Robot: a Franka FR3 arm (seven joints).
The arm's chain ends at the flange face. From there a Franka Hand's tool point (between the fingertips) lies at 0.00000 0.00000 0.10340 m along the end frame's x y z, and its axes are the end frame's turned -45 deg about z.
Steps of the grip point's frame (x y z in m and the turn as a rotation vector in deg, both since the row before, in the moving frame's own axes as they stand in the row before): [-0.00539, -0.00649, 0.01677, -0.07, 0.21, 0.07]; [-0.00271, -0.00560, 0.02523, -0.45, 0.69, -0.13]
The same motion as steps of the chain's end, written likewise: [-0.00876, -0.00060, 0.01677, 0.10, 0.20, 0.07]; [-0.00733, -0.00174, 0.02524, 0.17, 0.81, -0.13]
